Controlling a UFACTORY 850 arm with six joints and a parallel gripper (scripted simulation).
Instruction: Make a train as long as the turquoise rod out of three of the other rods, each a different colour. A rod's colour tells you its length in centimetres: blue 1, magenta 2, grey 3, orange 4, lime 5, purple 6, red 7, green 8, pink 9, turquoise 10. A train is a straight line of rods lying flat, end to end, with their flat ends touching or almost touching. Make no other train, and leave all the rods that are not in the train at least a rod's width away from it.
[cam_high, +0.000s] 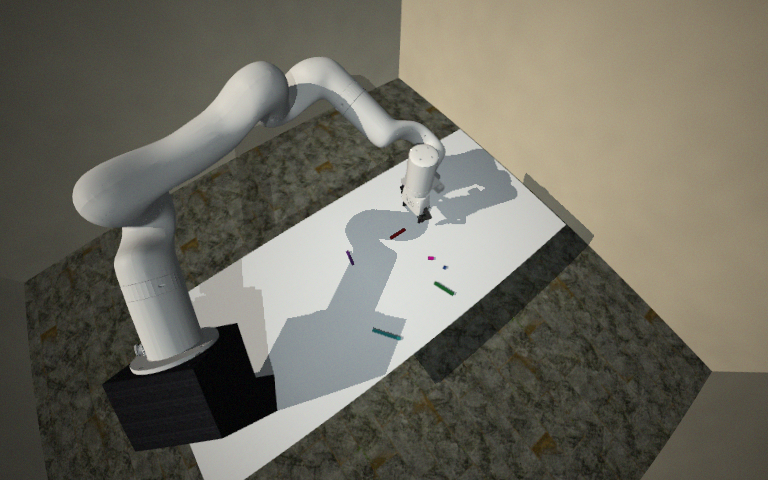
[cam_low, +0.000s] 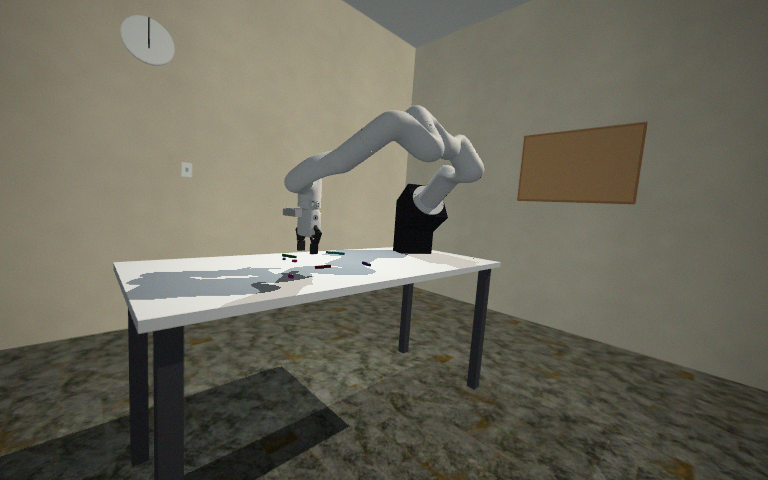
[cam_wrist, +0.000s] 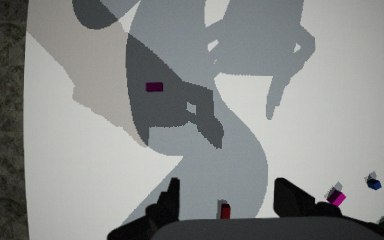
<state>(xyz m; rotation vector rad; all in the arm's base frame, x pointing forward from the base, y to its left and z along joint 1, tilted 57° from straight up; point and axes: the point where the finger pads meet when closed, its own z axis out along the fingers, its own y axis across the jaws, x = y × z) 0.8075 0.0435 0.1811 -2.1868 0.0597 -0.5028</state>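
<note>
The blue rod is 230 mm to the right of my hand, 70 mm below it and 10 mm ahead of it. Round my hand: red rod 80 mm behind, 70 mm below, 30 mm to the right; then green rod 300 mm to the right, 70 mm below, 40 mm behind; then purple rod 290 mm behind, 70 mm below, 30 mm to the right.
</note>
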